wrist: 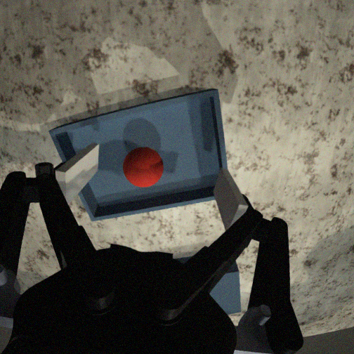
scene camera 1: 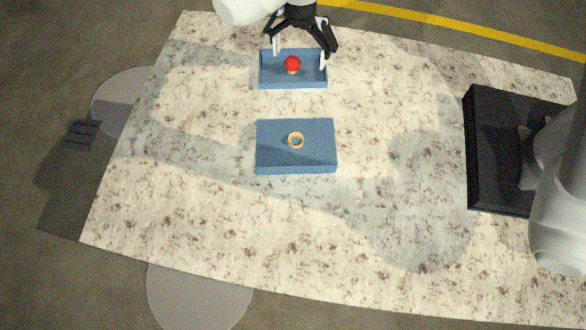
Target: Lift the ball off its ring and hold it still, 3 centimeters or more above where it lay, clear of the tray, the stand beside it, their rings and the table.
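Frame: origin at the arm's base, x ahead, y left, z up, level; metres.
Seen in the pictures: gripper, fingertip midpoint: (scene camera 1: pixel 299 59); arm's base, origin of the base link: (scene camera 1: pixel 544 163).
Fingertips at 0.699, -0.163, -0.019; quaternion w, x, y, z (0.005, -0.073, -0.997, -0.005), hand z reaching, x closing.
Offsets run from my fingertips to a thing's top centre, as dx, dy, dz. "spot": to the spot under its first point. Level surfaces: height alone.
The red ball {+0.018, +0.006, +0.008} (scene camera 1: pixel 292 63) (wrist: pixel 143 167) rests on its small ring {spot: +0.013, +0.029, -0.022} (scene camera 1: pixel 292 72) inside the blue tray {+0.018, +0.006, -0.020} (scene camera 1: pixel 292 85) (wrist: pixel 182 120). The ring under the ball is hidden in the wrist view. My gripper (scene camera 1: pixel 299 60) (wrist: pixel 158 168) is open and empty, pointing down over the tray. In both views its fingertips appear on either side of the ball, apart from it, near the tray's two short ends. Their exact height over the tray is hard to tell.
The blue stand (scene camera 1: pixel 272 159) (wrist: pixel 227 295), a flat block with an orange ring {-0.050, +0.253, +0.010} (scene camera 1: pixel 295 147) on top, sits beside the tray, nearer the front of the speckled table {dz -0.048} (scene camera 1: pixel 200 220). A black base plate (scene camera 1: pixel 492 195) and the arm's base are at the right.
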